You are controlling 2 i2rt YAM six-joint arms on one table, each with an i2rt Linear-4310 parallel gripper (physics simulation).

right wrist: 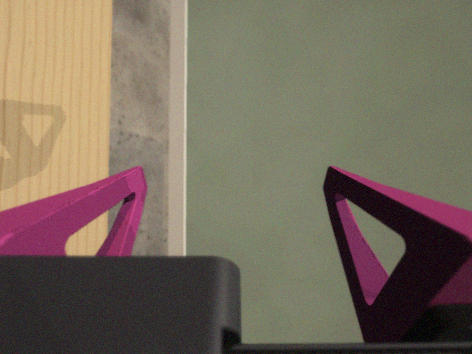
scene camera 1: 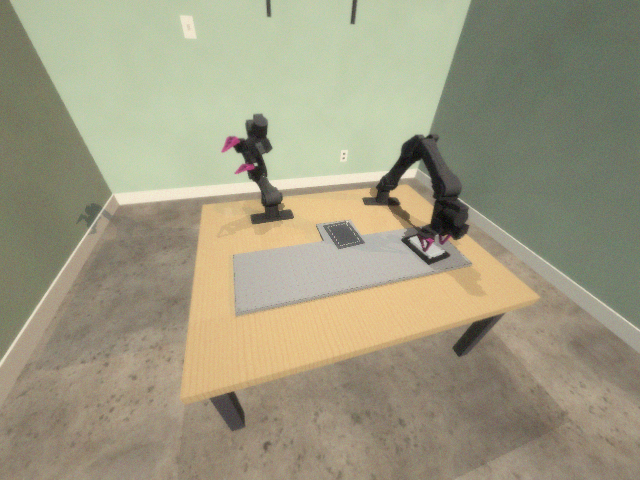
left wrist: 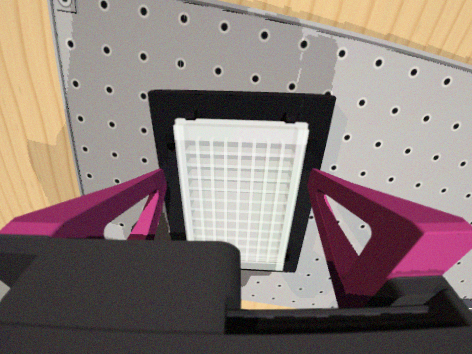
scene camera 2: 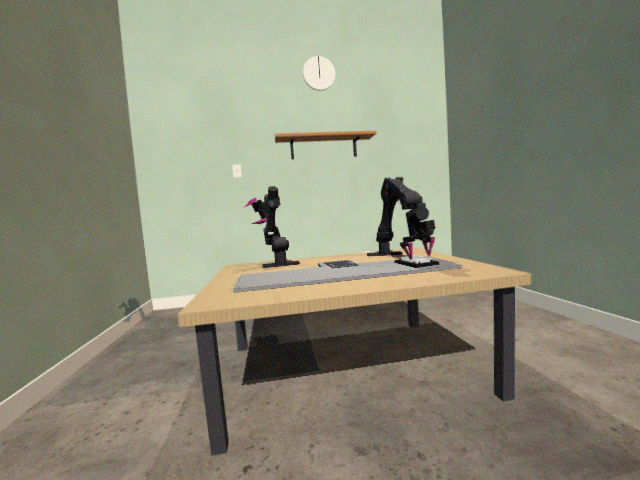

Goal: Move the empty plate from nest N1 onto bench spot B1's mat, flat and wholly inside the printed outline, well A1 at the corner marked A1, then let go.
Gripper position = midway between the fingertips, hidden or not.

Note:
My left gripper (left wrist: 237, 177) is open, holding nothing. Also in view: a well plate (left wrist: 239, 179). My right gripper (right wrist: 235, 176) is open, holding nothing. Further things: a black holder (left wrist: 289, 117).
The right wrist view misses the well plate: it is out of frame.

